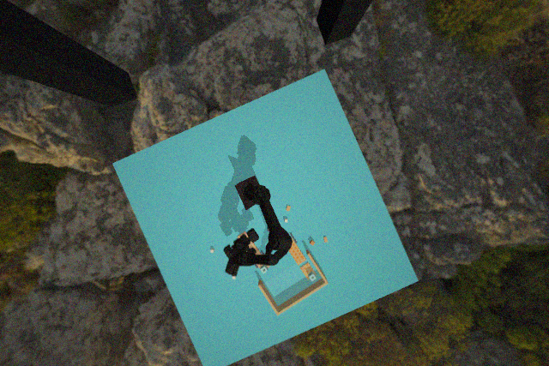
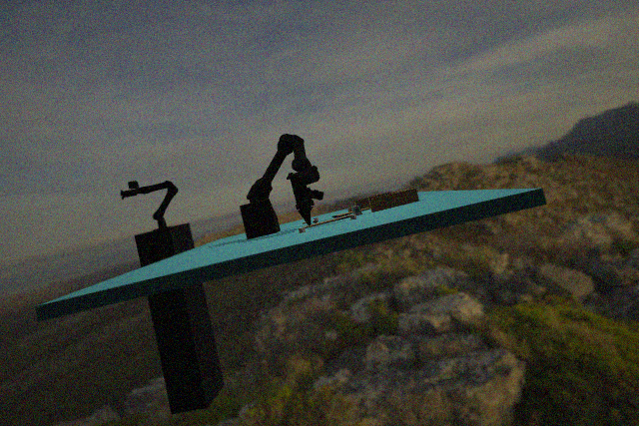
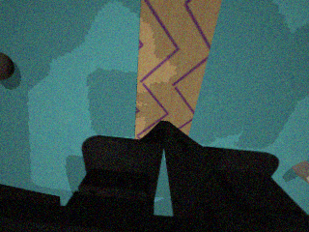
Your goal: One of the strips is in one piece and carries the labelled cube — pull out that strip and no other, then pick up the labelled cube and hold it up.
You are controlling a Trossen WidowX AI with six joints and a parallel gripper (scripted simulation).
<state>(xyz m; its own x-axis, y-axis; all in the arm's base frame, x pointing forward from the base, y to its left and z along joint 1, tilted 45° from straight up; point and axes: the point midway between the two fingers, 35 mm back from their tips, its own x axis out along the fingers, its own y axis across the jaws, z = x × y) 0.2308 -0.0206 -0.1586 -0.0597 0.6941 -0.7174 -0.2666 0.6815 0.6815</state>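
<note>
Right now the brown peg is 150 mm to the left of my gripper tip.
</note>
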